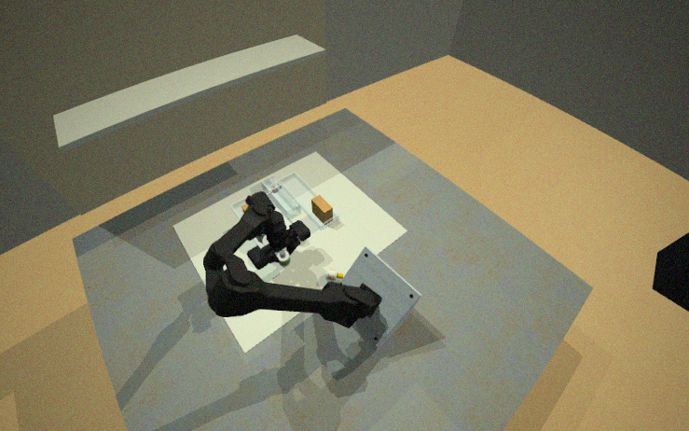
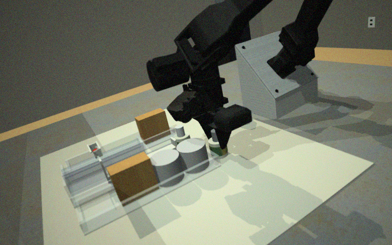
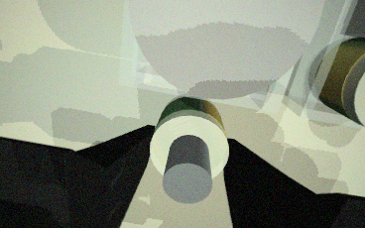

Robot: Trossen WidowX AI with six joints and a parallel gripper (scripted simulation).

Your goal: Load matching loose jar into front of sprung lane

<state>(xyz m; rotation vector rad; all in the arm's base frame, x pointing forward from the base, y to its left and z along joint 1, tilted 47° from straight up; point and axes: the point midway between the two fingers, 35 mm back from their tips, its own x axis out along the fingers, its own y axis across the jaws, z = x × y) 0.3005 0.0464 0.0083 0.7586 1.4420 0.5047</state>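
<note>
Right now my gripper tip is 18 cm short of the clear pusher lane, 13 cm to the left of it and 1 cm above it. The rest, counted from my gripper tip: red mark 21 cm ahead, 15 cm to the right, 5 cm above.
</note>
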